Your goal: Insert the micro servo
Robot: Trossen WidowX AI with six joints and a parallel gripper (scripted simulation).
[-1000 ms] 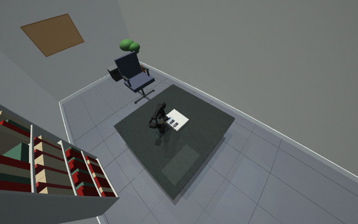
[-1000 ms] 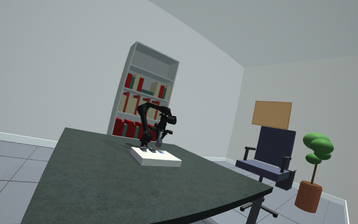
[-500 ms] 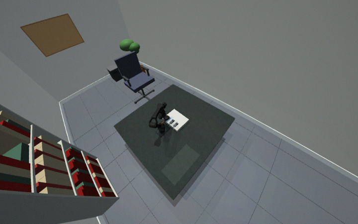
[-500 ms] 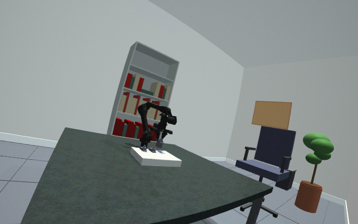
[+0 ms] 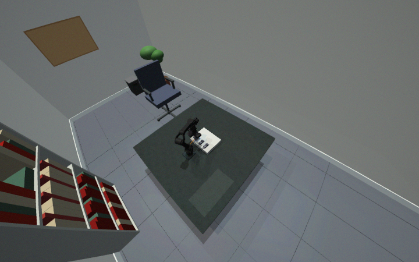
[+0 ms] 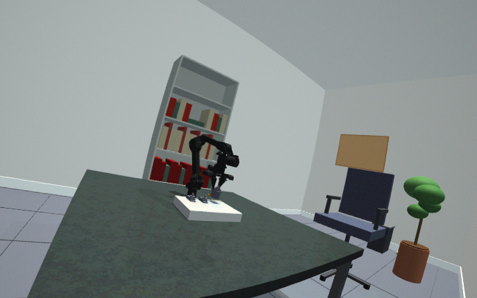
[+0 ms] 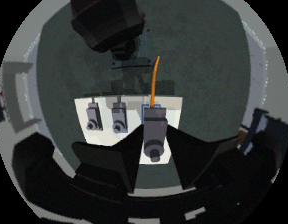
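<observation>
The white robot deck is 13 cm ahead of my gripper tip, 10 cm below it and 7 cm to the right of it.
</observation>
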